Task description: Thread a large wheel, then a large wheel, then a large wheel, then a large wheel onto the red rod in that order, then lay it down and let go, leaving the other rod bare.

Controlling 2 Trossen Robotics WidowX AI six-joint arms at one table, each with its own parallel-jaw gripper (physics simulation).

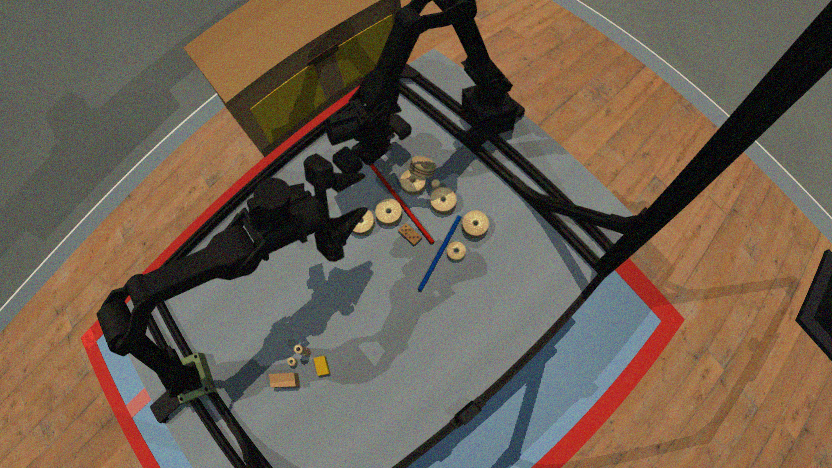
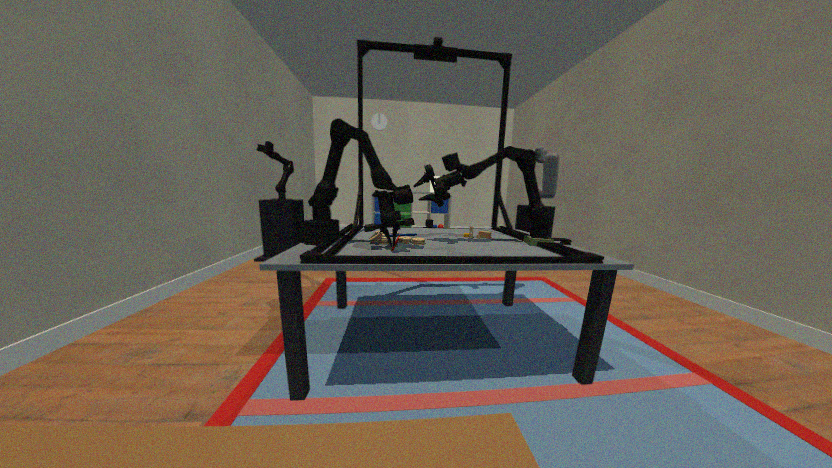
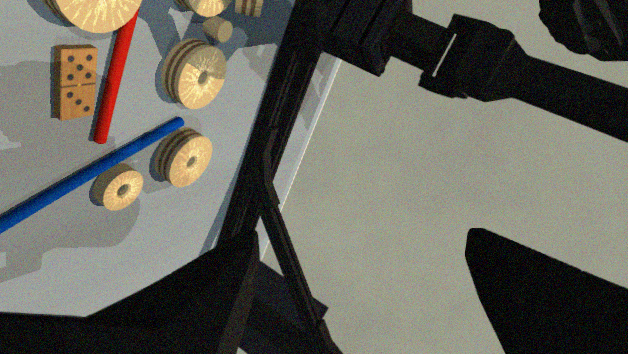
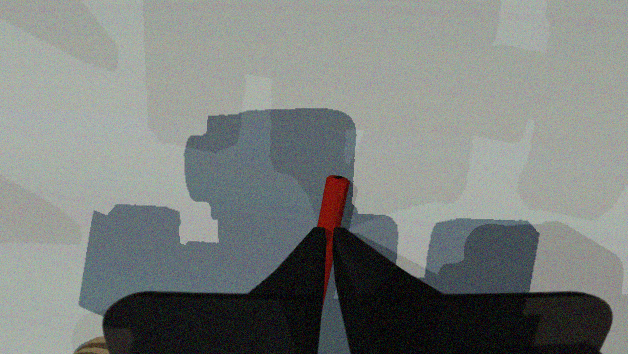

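Where they show: left gripper, fingertip midpoint: (image 1: 365,192) (image 2: 416,193) (image 3: 362,243); right gripper, fingertip midpoint: (image 1: 370,162) (image 2: 392,247) (image 4: 328,237); left arm's base, link origin: (image 1: 188,378) (image 2: 538,237); right arm's base, link origin: (image 1: 489,97) (image 2: 321,220) (image 3: 394,32).
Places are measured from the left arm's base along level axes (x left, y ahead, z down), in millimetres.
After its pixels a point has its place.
The red rod (image 1: 405,206) @[x 167, y 640, z 25 mm] (image 4: 333,201) @[x 322, y 610, z 24 mm] lies on the grey table (image 1: 461,334) @[x -139, y 624, z 34 mm] and carries no wheels. My right gripper (image 1: 372,160) @[x 307, y 614, z 26 mm] (image 4: 328,237) @[x 307, y 614, z 26 mm] (image 2: 392,236) @[x 307, y 614, z 26 mm] is low at the rod's far end, shut on it. Several large wooden wheels lie flat around the rod, such as one wheel (image 1: 388,211) @[x 174, y 602, z 29 mm], another wheel (image 1: 443,200) @[x 145, y 722, z 25 mm] (image 3: 194,77) @[x 139, y 707, z 13 mm] and a third wheel (image 1: 475,223) @[x 64, y 759, z 28 mm] (image 3: 184,161) @[x 61, y 745, z 13 mm]. The blue rod (image 1: 439,253) @[x 37, y 659, z 25 mm] (image 3: 158,133) @[x 80, y 711, z 26 mm] lies bare beside them. My left gripper (image 1: 344,227) (image 2: 428,186) @[x 130, y 565, z -182 mm] hovers open and empty above the table, left of the wheels.
A stack of wheels (image 1: 422,166) @[x 221, y 709, z -13 mm], a smaller wheel (image 1: 456,251) @[x 20, y 690, z 21 mm] and a perforated wooden block (image 1: 409,233) @[x 106, y 622, z 26 mm] lie near the rods. A yellow block (image 1: 321,366) @[x -84, y 331, z 19 mm], a wooden block (image 1: 283,380) @[x -85, y 240, z 4 mm] and small rings (image 1: 298,349) @[x -38, y 306, z -14 mm] lie at the lower left. Black frame rails (image 1: 535,186) @[x 68, y 910, z -2 mm] edge the table.
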